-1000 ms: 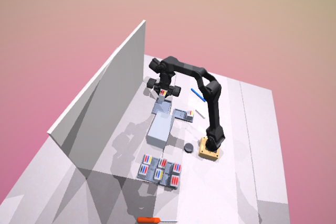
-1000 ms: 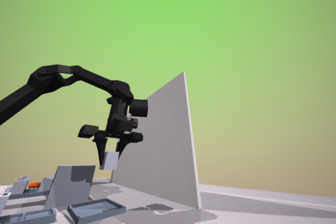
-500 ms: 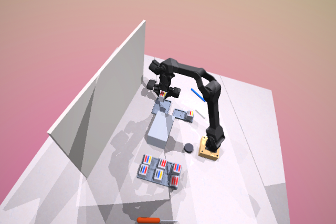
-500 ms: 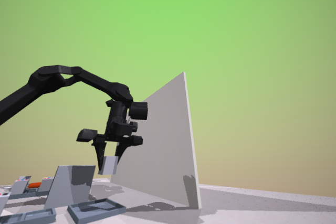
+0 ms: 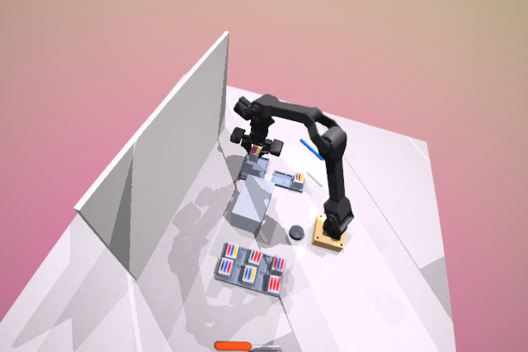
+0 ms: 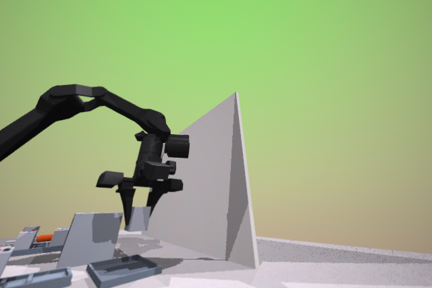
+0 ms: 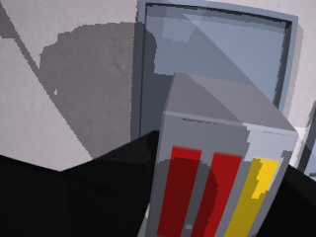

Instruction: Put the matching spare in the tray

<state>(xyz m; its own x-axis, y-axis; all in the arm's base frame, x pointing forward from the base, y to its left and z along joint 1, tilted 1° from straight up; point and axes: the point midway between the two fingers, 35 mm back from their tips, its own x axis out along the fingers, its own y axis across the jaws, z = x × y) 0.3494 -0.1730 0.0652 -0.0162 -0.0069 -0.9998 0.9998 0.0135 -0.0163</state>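
Right now the tray is 70 mm below my gripper tip and 10 mm behind it. Also, from my gripper tip: mounted unit 190 mm to the left, 60 mm behind, 30 mm below; two-slot holder 150 mm behind, 70 mm below, 10 mm to the left; grey spare block 20 mm above.
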